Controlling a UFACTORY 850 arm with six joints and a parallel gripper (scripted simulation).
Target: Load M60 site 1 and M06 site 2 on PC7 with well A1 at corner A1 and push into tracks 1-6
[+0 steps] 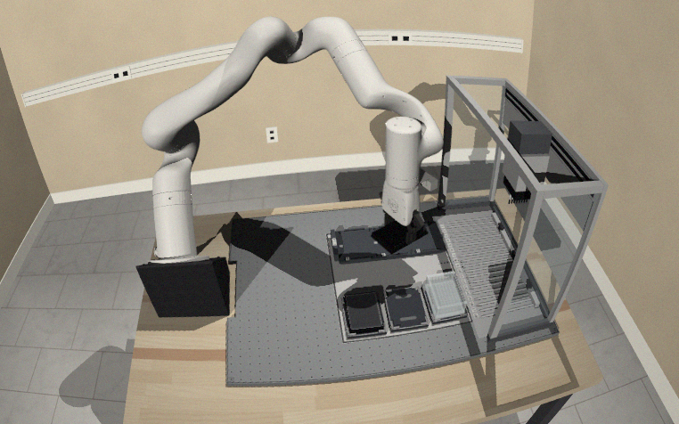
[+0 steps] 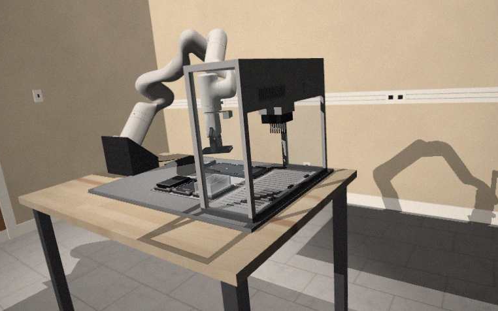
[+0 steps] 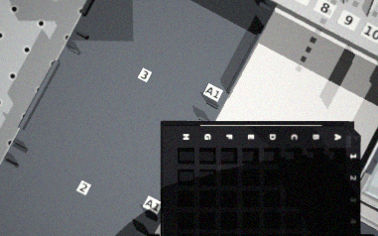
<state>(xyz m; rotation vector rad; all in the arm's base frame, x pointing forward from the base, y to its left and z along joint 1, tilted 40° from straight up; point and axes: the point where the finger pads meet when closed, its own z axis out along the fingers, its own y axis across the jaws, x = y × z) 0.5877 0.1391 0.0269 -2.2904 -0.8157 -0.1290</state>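
The plate carrier PC7 lies 12 cm below my hand, 10 cm to the left of it and 2 cm behind it. From my hand the other things lie so: nest S1 (18 cm to the right, 13 cm below, 9 cm behind); then clear deep-well block M09 (14 cm to the right, 12 cm ahead, 11 cm below); then nest S2 (16 cm to the right, 13 cm below, 2 cm ahead).
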